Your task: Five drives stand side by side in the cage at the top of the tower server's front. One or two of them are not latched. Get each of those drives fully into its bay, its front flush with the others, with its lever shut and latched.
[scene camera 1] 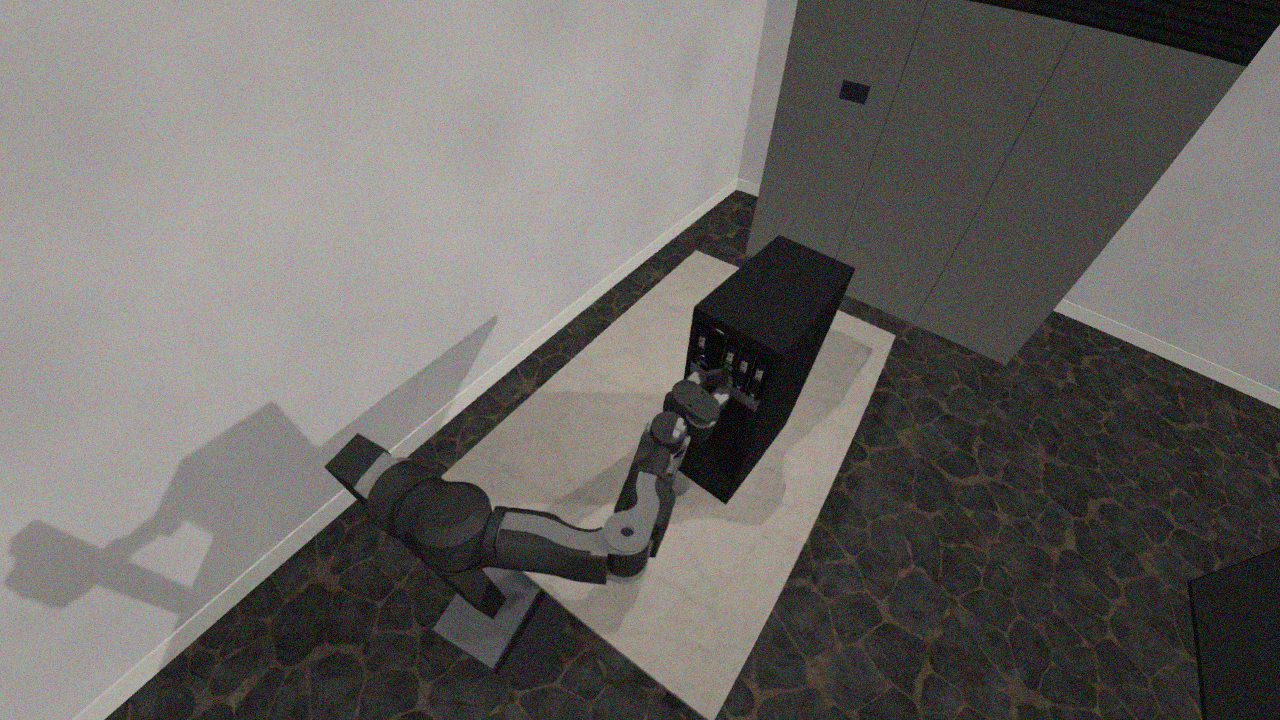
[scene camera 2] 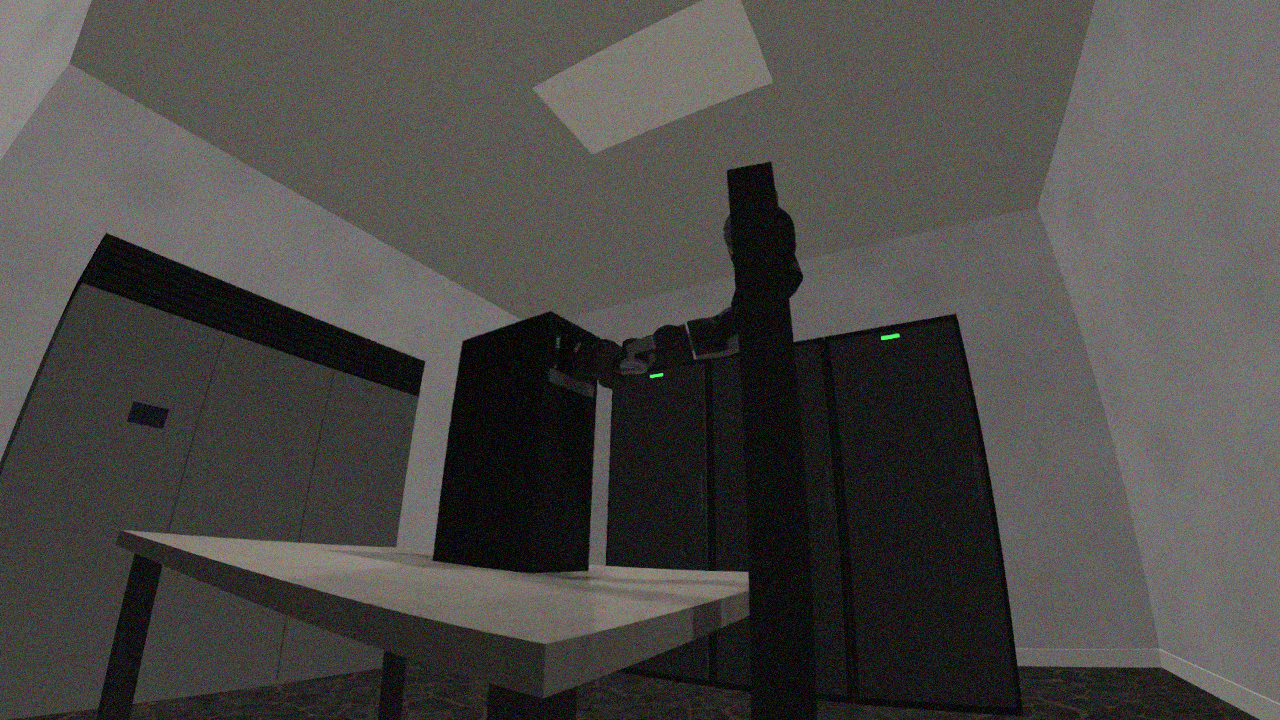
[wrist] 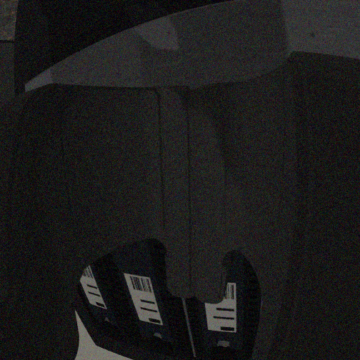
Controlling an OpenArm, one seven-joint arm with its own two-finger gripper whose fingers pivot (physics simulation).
Labels:
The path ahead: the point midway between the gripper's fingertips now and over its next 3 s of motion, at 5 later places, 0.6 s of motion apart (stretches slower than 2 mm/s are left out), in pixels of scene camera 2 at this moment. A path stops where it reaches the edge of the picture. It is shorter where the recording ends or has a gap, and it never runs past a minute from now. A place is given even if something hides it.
My gripper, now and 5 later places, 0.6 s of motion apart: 574, 368; 620, 327; 573, 339; 574, 342; 558, 342; 554, 343

